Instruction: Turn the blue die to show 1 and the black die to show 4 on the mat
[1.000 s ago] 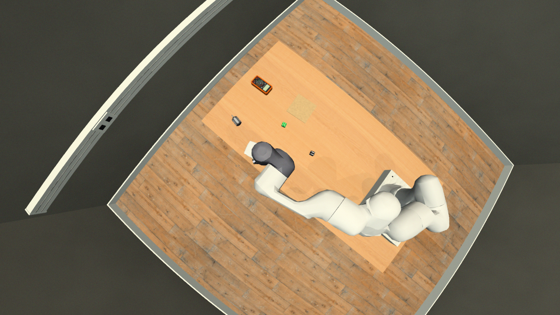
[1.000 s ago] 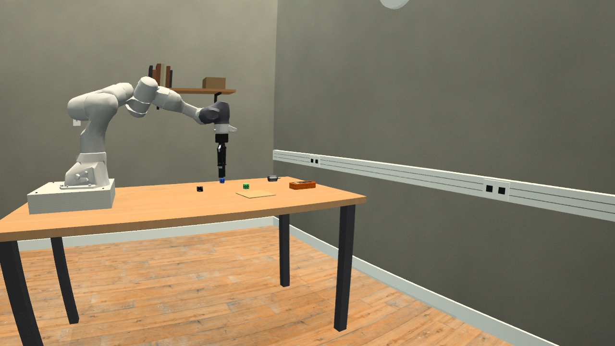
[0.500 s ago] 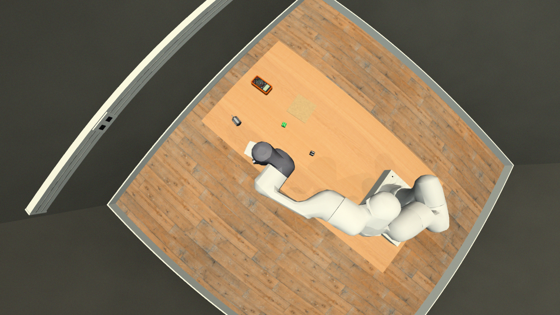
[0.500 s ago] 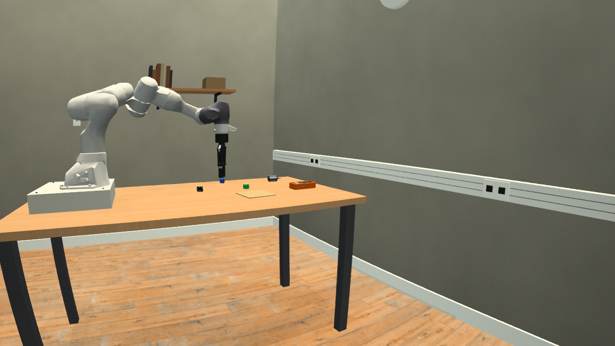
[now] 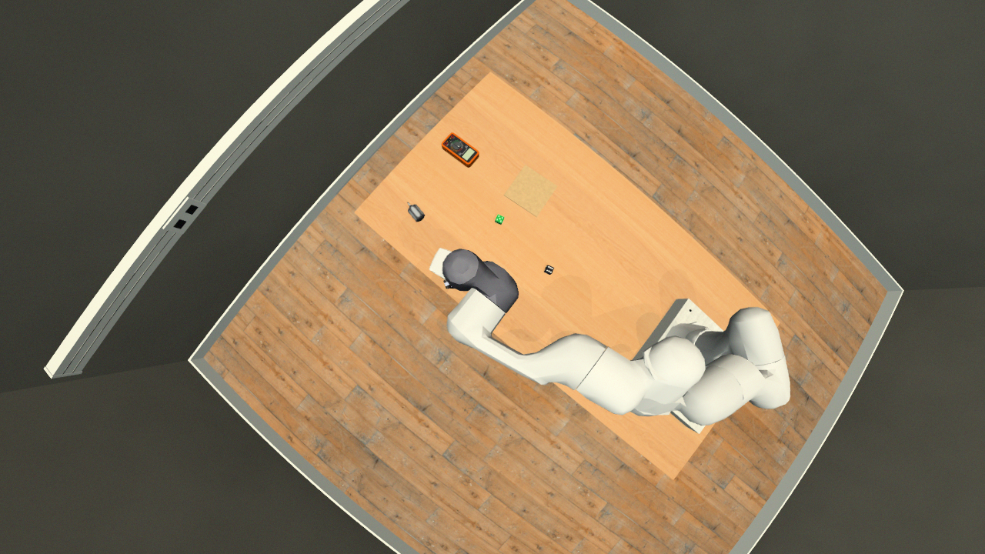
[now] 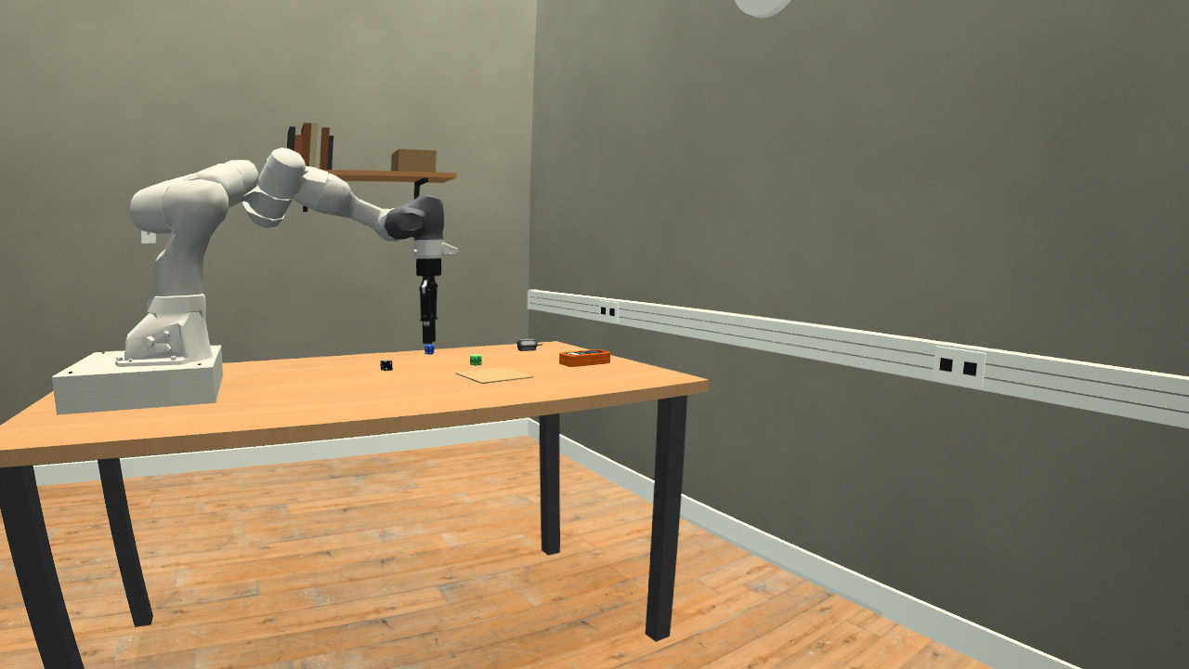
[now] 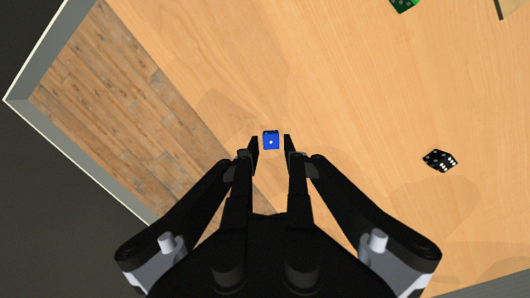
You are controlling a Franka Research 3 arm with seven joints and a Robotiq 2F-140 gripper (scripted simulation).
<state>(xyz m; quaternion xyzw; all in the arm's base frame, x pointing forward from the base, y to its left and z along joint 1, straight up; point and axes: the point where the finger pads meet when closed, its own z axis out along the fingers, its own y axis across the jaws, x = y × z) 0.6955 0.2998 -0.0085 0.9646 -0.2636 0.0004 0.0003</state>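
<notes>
Now: the blue die 50 mm below my hand. The rest, counted from my hand: green die 60 mm ahead, 230 mm to the right, 50 mm below; grey gadget 300 mm ahead, 70 mm to the right, 50 mm below; black die 180 mm behind, 210 mm to the right, 50 mm below.
</notes>
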